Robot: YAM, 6 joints.
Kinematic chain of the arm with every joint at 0, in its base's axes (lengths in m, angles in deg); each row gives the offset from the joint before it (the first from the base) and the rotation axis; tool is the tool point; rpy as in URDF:
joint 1: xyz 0 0 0.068 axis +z
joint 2: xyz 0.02 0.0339 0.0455 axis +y
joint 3: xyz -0.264 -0.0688 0 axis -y
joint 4: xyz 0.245 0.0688 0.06 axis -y
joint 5: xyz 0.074 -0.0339 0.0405 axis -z
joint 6: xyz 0.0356 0 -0.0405 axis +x
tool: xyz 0 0 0 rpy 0 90 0
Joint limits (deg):
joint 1: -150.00..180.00
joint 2: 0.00..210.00
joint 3: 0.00..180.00
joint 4: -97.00..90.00
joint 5: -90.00..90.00
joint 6: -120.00..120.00
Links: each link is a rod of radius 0.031 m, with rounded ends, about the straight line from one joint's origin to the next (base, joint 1, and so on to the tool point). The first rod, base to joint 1, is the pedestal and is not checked.
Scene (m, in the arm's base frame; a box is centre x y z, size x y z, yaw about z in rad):
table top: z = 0
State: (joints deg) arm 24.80 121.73 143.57 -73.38 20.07 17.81
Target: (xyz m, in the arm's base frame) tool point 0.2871 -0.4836 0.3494
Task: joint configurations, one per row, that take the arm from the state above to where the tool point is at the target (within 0.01 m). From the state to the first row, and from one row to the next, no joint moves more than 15 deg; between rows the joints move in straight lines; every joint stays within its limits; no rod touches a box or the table.
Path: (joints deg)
1: 10.99 125.74 146.41 -66.60 19.99 17.81
2: -2.83 129.75 149.24 -59.81 19.90 17.81
3: -16.64 133.77 152.08 -53.03 19.82 17.81
4: -30.46 137.78 154.92 -46.24 19.74 17.81
5: -44.27 141.79 157.76 -39.46 19.66 17.81
6: -58.09 145.80 160.59 -32.67 19.57 17.81

